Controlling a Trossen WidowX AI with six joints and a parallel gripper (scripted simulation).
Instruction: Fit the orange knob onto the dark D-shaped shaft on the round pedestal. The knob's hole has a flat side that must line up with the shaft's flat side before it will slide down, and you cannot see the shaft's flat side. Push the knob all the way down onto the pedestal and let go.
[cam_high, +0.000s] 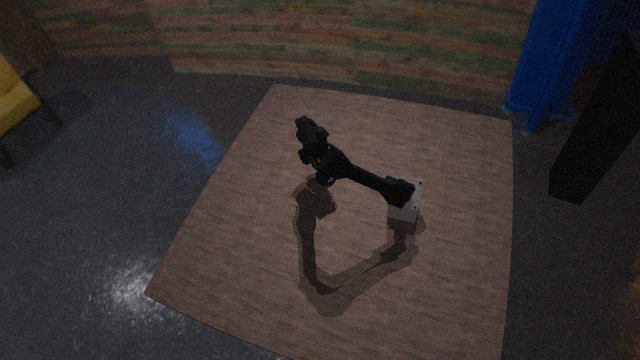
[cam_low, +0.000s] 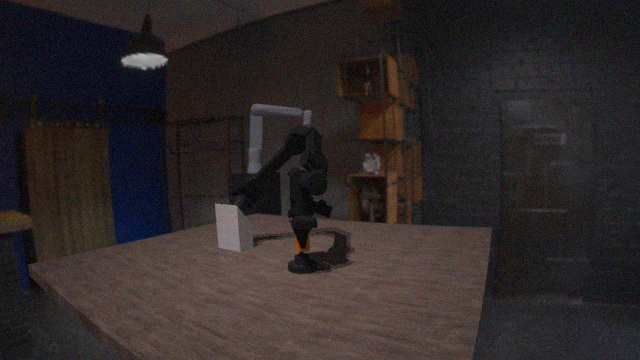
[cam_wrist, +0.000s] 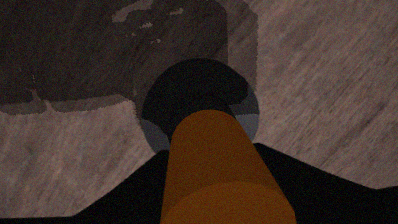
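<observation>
My gripper tip is now 2 cm below the orange knob. From my gripper tip the other things lie so: dark round pedestal 4 cm below.
</observation>
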